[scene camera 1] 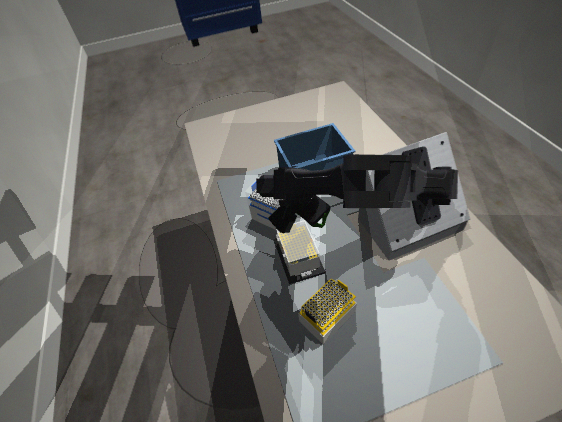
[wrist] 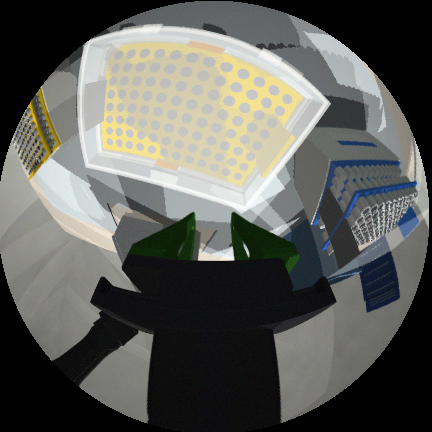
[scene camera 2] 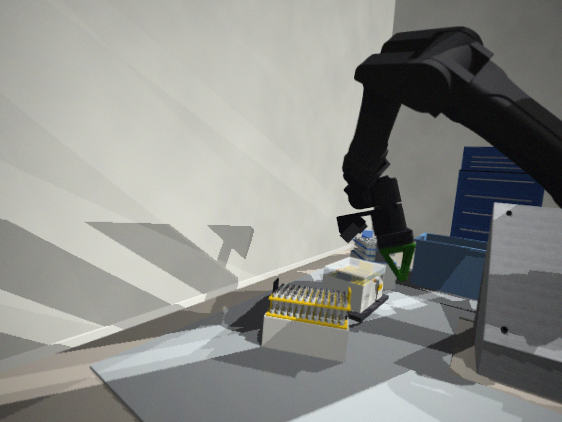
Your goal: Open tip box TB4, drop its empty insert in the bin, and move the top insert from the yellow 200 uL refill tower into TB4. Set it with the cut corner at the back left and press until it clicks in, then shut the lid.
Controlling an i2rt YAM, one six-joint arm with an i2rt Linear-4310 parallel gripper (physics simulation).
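The tip box (scene camera 1: 298, 244) (scene camera 2: 353, 290) (wrist: 87, 105) stands with its clear lid shut; its label is not readable. A yellow insert with empty holes (wrist: 190, 107) shows through the lid. The yellow refill tower (scene camera 1: 327, 304) (scene camera 2: 306, 312) (wrist: 39, 135) stands apart from the box, with tips in its top insert. The blue bin (scene camera 1: 322, 159) (scene camera 2: 445, 265) stands beyond the box. My gripper (scene camera 1: 321, 224) (scene camera 2: 403, 277) (wrist: 212, 217) has its green fingers parted, with nothing between them. In the wrist view it is beside the near long side of the box, apart from it.
A blue-and-grey tip tower (scene camera 1: 264, 214) (scene camera 2: 364, 250) (wrist: 370, 200) stands close to the box on the bin side. The box sits in a black holder (scene camera 1: 306, 273) (scene camera 2: 370, 309). My arm's metal base block (scene camera 1: 440, 155) (scene camera 2: 525, 255) stands right of the bin.
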